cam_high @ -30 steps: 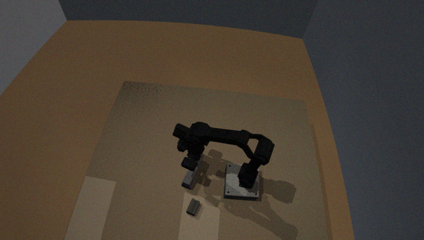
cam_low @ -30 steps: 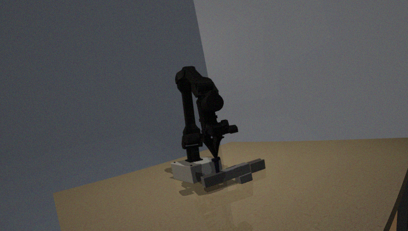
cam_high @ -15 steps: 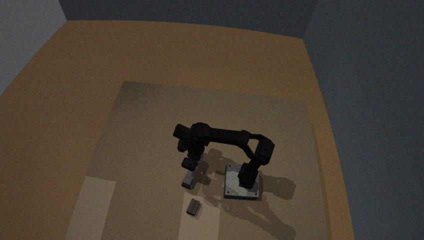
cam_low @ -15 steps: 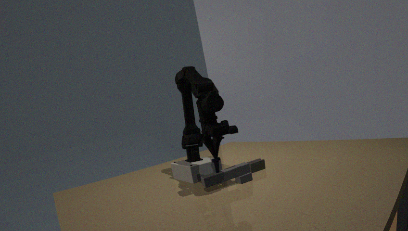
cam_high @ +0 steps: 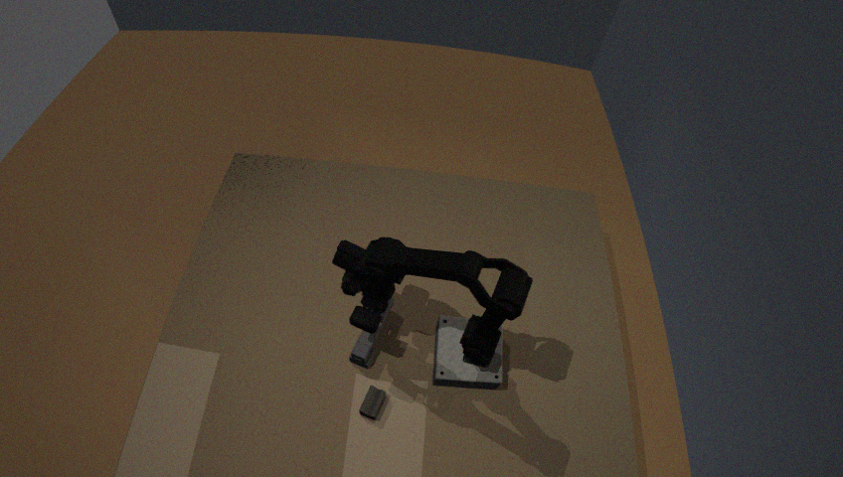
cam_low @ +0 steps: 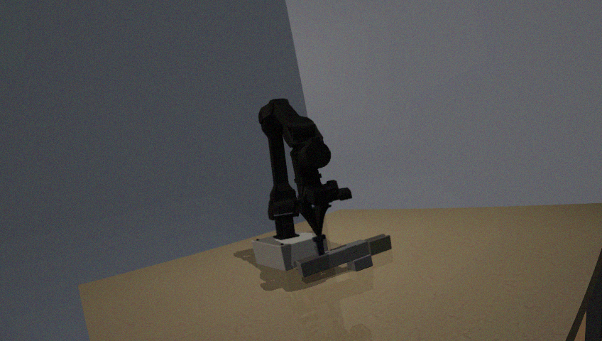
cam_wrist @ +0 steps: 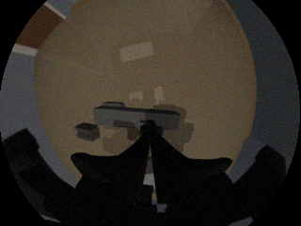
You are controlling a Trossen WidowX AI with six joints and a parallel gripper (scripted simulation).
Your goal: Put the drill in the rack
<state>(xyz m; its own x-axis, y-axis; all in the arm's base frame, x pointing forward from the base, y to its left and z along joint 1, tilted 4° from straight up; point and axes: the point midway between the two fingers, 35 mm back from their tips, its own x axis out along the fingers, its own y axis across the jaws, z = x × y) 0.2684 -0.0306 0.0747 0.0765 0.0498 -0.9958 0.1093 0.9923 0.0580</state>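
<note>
Now: the dark key 3 cm below my gripper tip. The rest, counted from my gripper tip: long grey housing: 4 cm to the left, 7 cm below.
</note>
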